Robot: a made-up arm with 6 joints.
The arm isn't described. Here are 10 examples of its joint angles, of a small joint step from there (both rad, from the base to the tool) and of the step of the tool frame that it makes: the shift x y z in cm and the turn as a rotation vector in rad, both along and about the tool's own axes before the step.
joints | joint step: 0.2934 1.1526 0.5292 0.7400 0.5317 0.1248 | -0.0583 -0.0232 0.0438 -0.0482 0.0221 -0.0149
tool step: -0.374 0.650 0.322 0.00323 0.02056 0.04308
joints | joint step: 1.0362 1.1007 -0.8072 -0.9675 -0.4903 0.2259 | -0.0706 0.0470 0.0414 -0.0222 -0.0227 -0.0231
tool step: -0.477 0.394 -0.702 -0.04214 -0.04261 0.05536
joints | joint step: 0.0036 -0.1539 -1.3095 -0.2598 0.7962 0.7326 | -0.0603 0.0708 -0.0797 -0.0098 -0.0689 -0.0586
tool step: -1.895 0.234 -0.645 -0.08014 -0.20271 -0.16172
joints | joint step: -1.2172 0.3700 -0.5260 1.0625 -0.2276 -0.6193 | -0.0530 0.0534 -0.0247 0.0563 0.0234 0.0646
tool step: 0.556 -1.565 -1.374 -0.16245 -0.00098 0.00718
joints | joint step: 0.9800 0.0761 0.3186 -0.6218 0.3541 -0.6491 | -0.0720 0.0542 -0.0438 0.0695 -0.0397 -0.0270
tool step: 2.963 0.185 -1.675 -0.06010 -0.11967 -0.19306
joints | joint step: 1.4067 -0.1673 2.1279 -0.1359 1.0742 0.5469 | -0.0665 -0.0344 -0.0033 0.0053 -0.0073 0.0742
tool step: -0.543 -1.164 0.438 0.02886 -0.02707 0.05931
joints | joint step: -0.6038 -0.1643 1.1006 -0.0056 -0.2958 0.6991 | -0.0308 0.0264 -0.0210 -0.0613 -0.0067 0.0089
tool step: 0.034 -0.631 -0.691 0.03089 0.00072 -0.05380
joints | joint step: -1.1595 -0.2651 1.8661 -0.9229 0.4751 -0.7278 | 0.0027 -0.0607 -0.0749 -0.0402 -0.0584 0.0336
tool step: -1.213 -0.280 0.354 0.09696 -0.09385 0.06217
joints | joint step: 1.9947 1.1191 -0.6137 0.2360 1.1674 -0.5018 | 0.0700 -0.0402 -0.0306 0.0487 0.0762 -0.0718
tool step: 0.446 -0.223 1.065 -0.06496 0.09710 -0.02479
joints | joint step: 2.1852 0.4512 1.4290 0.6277 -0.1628 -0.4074 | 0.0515 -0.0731 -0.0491 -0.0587 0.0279 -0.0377
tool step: 0.372 -0.270 2.770 0.08939 -0.04126 -0.08788
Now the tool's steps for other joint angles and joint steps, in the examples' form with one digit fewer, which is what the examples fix.
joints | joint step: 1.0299 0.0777 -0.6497 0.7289 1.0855 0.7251 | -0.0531 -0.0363 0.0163 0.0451 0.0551 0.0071
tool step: 0.46 0.15 0.67 0.0339 0.0679 -0.0423
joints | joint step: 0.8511 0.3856 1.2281 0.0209 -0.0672 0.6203 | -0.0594 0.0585 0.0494 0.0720 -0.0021 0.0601
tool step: -0.31 -0.83 -2.20 -0.0085 0.1368 0.0532
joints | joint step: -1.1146 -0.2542 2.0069 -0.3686 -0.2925 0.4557 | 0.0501 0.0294 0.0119 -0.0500 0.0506 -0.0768
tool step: -0.03 1.41 0.88 0.0726 0.0287 -0.0501
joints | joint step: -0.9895 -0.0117 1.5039 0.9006 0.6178 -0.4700 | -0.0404 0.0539 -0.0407 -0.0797 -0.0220 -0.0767
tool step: 1.79 1.01 -0.54 0.0127 0.1048 -0.0345
